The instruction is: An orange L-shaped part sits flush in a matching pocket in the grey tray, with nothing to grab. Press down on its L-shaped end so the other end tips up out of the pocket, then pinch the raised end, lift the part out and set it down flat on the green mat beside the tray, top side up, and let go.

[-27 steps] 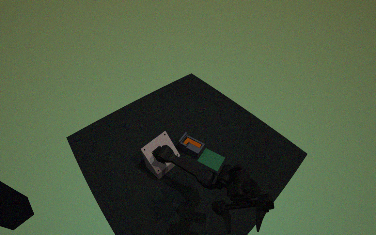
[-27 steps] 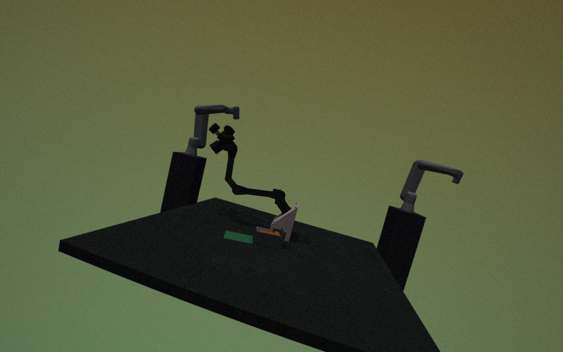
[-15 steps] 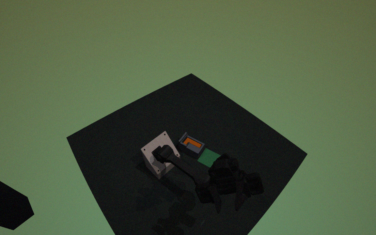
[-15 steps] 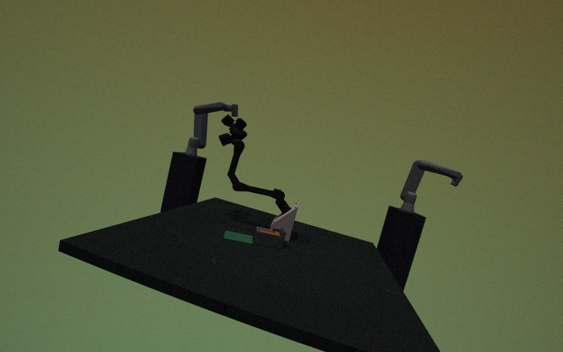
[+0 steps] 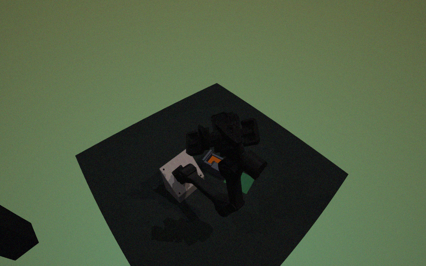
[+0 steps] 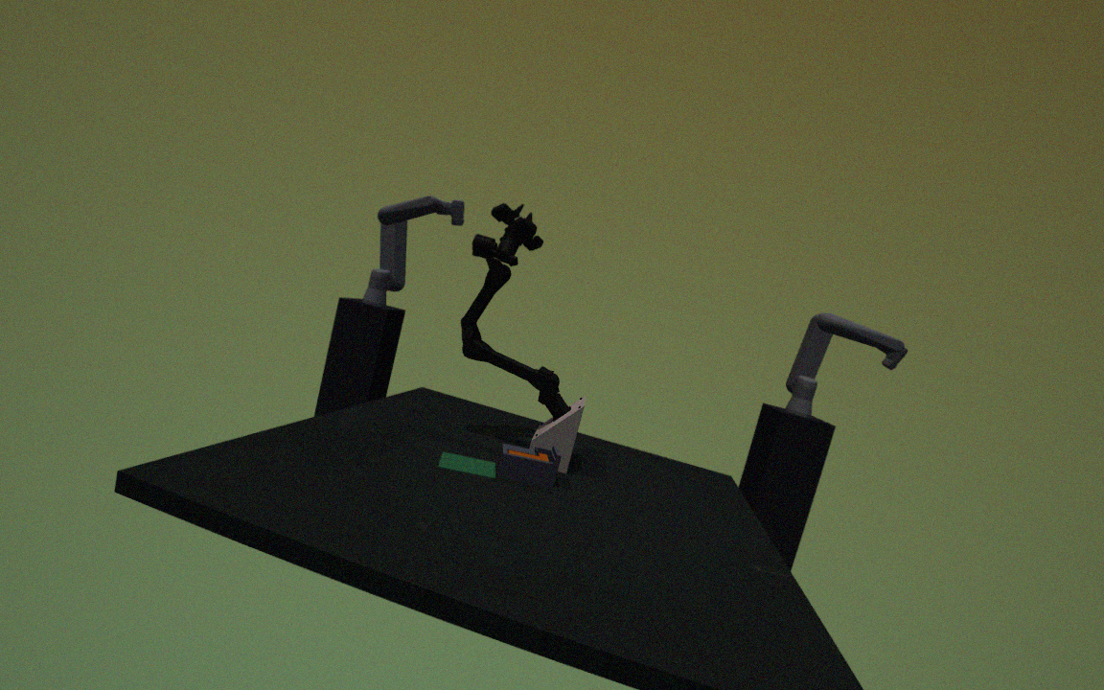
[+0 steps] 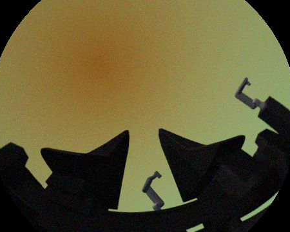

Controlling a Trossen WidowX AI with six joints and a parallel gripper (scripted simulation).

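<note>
Now: the orange L-shaped part 700 mm below my gripper tip, 310 mm ahead of it and 230 mm to the left of it. Also, from my gripper tip: green mat (760 mm below, 340 mm ahead, 60 mm to the left).
</note>
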